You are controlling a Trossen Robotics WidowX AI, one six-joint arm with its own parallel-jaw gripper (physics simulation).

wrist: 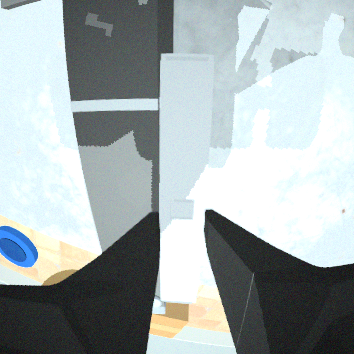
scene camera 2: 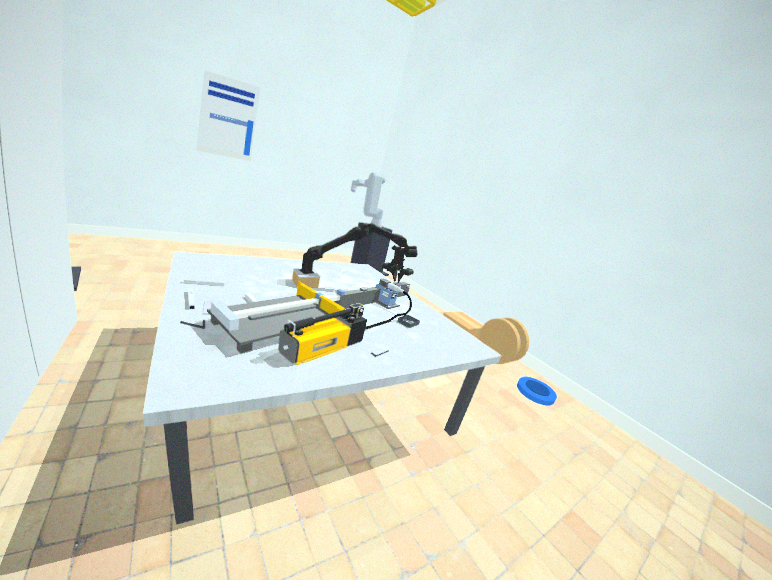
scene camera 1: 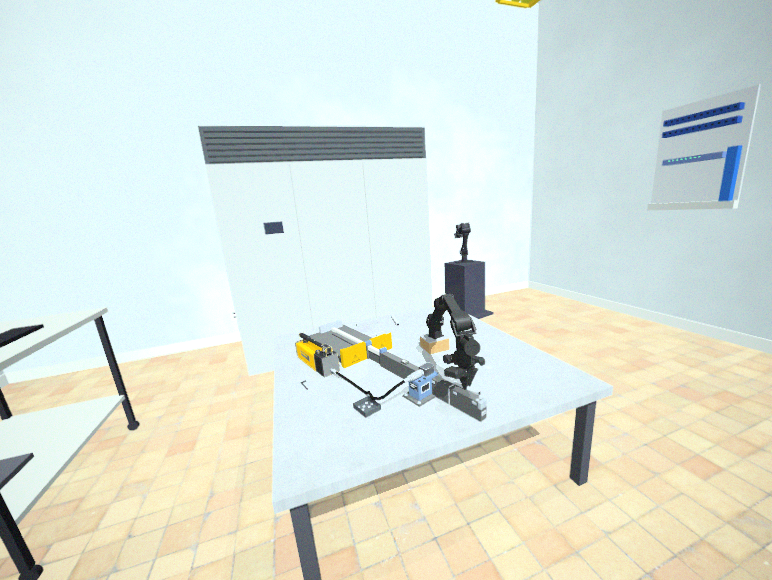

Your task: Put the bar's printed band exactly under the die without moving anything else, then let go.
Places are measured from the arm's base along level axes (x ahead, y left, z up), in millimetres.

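Pixels of known places: gripper, between the fingertips: (wrist: 180, 219) (scene camera 2: 396, 282) (scene camera 1: 466, 388); arm's base, origin of its link: (scene camera 2: 306, 271) (scene camera 1: 435, 336).
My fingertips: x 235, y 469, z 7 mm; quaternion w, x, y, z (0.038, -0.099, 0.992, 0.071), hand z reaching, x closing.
Ahead of a thing's pixels: the offset from my fingertips to its top centre. "spot": to the spot under its first point. Level surfaces: height alone.
My gripper (scene camera 1: 466, 386) (scene camera 2: 397, 278) (wrist: 180, 219) is low at the near right part of the long dark rail {spot: dx +41, dy +8, dz -27 mm} (scene camera 1: 460, 399) (wrist: 112, 50). By the wrist view it is shut on a long pale bar {dx +0, dy -6, dz +12 mm} (wrist: 186, 125), with one black finger on each side. The bar runs lengthwise between the fingers, along the right edge of the rail in that view. A small square mark shows on its top near the fingertips. A blue press-like unit {spot: dx +127, dy -124, dz -10 mm} (scene camera 1: 420, 387) (scene camera 2: 386, 295) stands by the rail, beside the gripper. The die and the printed band cannot be made out.
A yellow motor unit {spot: dx +405, dy -717, dz -10 mm} (scene camera 1: 307, 354) (scene camera 2: 321, 341) and yellow plates {spot: dx +206, dy -587, dz -22 mm} (scene camera 1: 353, 354) stand by the rail's far end. A black cable runs near a small dark box {spot: dx +320, dy -228, dz -73 mm} (scene camera 1: 366, 406) (scene camera 2: 408, 321). Small hex keys {dx +472, dy -540, dz -69 mm} (scene camera 1: 303, 384) (scene camera 2: 379, 352) lie on the table {dz -75 mm} (scene camera 1: 349, 458).
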